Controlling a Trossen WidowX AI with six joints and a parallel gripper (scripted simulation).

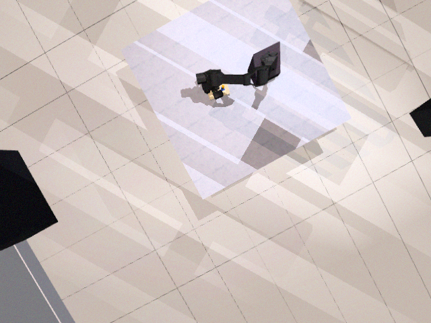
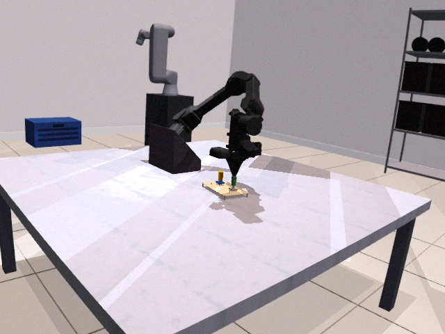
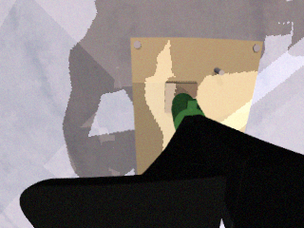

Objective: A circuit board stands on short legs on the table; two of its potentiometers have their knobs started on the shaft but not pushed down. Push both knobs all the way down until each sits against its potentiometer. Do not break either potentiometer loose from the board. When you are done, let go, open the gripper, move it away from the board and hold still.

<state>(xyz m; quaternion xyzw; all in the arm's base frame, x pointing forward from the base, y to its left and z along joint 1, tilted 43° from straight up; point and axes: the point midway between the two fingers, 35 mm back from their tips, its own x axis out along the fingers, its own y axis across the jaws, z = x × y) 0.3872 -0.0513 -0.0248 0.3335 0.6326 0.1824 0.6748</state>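
Now: the green knob 10 mm below my gripper tip. From my gripper tip the other things lie so: orange-brown knob (70 mm behind, 10 mm to the left, 20 mm below).
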